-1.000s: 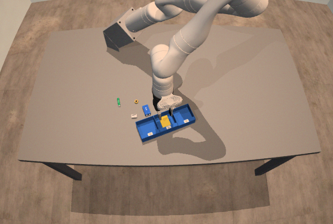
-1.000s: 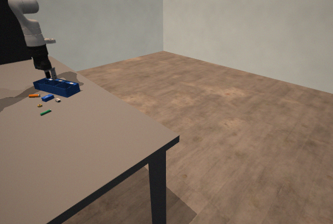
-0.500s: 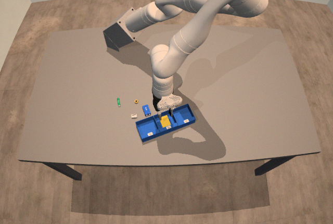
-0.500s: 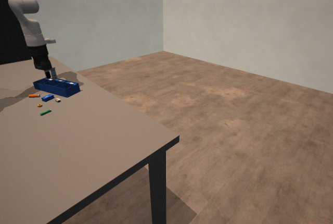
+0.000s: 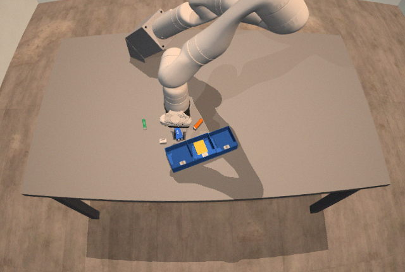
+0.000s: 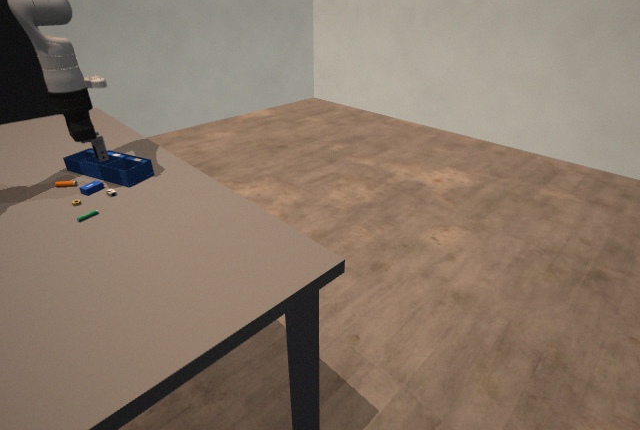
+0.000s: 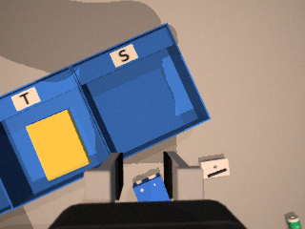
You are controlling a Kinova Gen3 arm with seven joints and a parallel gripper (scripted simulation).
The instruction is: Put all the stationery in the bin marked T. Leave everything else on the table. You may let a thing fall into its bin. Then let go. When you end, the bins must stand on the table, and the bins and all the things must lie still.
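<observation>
Right now the grey pencil sharpener is 8 cm below my hand and 7 cm to the right of it. Also, from my hand: blue 9V battery (8 cm below, 3 cm behind, 1 cm to the right); then yellow pad (8 cm below, 7 cm to the left); then blue three-compartment bin (8 cm to the left, 7 cm below, 1 cm ahead).
</observation>
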